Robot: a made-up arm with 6 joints. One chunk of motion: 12 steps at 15 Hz.
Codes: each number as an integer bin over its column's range. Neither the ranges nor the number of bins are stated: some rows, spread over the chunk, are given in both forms.
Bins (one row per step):
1: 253 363 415 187 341 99
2: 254 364 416 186 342 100
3: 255 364 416 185 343 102
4: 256 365 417 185 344 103
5: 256 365 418 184 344 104
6: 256 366 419 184 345 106
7: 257 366 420 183 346 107
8: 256 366 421 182 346 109
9: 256 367 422 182 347 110
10: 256 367 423 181 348 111
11: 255 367 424 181 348 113
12: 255 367 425 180 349 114
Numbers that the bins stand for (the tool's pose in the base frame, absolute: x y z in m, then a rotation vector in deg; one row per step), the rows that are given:
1: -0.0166 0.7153 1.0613 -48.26 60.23 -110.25
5: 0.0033 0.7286 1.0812 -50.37 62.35 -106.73
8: 0.0033 0.7352 1.1012 -51.78 63.76 -103.21
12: -0.0033 0.7419 1.1278 -53.19 65.87 -99.69
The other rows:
2: -0.0100 0.7219 1.0679 -48.96 60.94 -109.55
3: -0.0033 0.7219 1.0679 -49.67 61.64 -108.14
4: 0.0033 0.7286 1.0746 -49.67 62.35 -107.44
6: 0.0033 0.7352 1.0879 -50.37 63.05 -105.32
7: 0.0100 0.7352 1.0945 -51.08 63.76 -104.62
9: 0.0033 0.7419 1.1078 -51.78 64.46 -102.50
10: 0.0033 0.7419 1.1145 -52.49 65.17 -101.80
11: -0.0033 0.7419 1.1211 -52.49 65.17 -100.39

